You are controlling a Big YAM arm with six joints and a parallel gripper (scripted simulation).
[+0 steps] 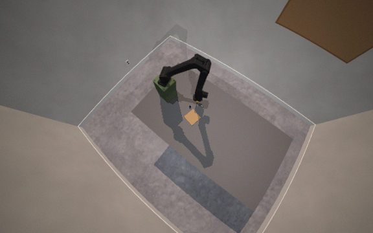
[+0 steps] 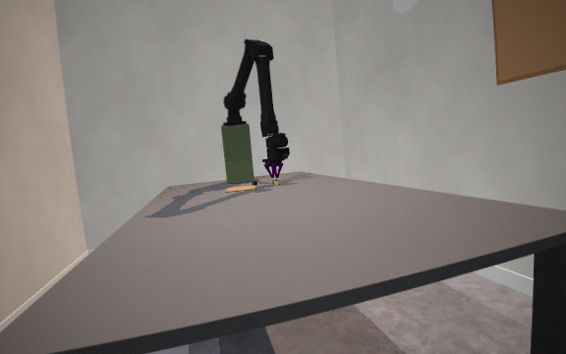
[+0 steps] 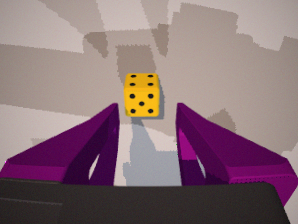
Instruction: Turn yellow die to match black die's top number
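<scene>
The yellow die is 30 mm below my hand. Also, from my hand: orange mat: 30 mm ahead, 190 mm to the right, 30 mm below; white die: 70 mm ahead, 30 mm to the right, 30 mm below; black die: 50 mm behind, 100 mm to the right, 30 mm below.
</scene>
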